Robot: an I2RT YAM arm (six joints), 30 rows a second.
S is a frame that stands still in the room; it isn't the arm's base.
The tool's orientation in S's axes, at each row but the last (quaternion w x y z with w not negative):
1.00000 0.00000 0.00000 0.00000
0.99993 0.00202 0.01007 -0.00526
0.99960 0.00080 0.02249 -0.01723
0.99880 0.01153 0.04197 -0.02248
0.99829 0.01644 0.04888 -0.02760
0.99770 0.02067 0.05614 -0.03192
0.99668 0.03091 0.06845 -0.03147
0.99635 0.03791 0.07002 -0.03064
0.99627 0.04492 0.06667 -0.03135
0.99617 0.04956 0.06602 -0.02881
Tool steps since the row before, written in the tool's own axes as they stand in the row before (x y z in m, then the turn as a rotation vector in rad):
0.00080 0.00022 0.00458 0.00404 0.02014 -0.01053
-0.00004 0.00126 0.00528 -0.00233 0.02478 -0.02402
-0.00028 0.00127 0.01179 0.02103 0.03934 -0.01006
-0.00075 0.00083 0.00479 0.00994 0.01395 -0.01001
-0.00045 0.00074 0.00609 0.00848 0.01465 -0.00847
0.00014 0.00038 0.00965 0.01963 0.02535 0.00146
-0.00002 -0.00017 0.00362 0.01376 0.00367 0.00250
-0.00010 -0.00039 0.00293 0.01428 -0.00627 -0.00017
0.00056 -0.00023 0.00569 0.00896 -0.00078 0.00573
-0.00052 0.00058 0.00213 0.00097 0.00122 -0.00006
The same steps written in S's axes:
0.00080 0.00022 0.00458 0.00404 0.02014 -0.01053
0.00008 0.00124 0.00528 -0.00255 0.02490 -0.02387
0.00029 0.00125 0.01179 0.02190 0.03862 -0.01096
-0.00031 0.00074 0.00485 0.00970 0.01374 -0.01052
0.00018 0.00055 0.00612 0.00844 0.01447 -0.00882
0.00123 -0.00006 0.00958 0.02130 0.02401 0.00018
0.00046 -0.00041 0.00357 0.01419 0.00269 0.00078
0.00028 -0.00062 0.00288 0.01367 -0.00702 -0.00264
0.00128 -0.00079 0.00552 0.00955 -0.00182 0.00437
-0.00020 0.00038 0.00223 0.00103 0.00117 -0.00007

